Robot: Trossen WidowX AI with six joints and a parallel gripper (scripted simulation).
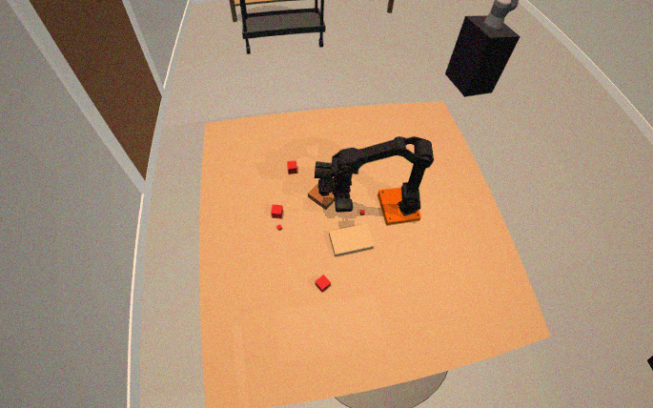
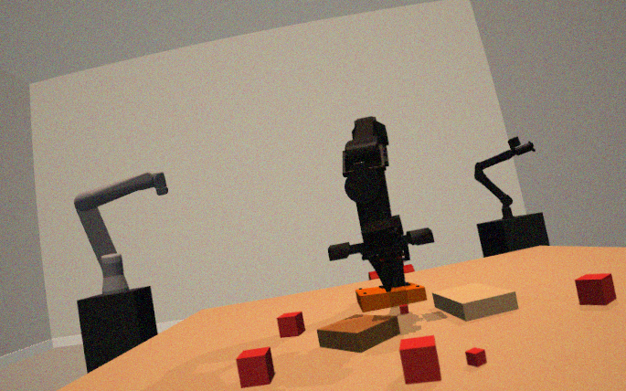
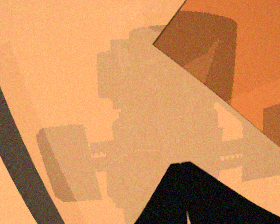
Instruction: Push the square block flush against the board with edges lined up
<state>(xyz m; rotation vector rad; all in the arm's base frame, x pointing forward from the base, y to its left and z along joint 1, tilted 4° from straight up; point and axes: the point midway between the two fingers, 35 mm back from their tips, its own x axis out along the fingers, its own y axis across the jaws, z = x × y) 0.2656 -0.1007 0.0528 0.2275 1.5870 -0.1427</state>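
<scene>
My gripper tip is 4 cm short of the brown square block, 8 cm to the left of it and 5 cm above it. Round my gripper tip: pale tan board (15 cm to the left, 5 cm below).
</scene>
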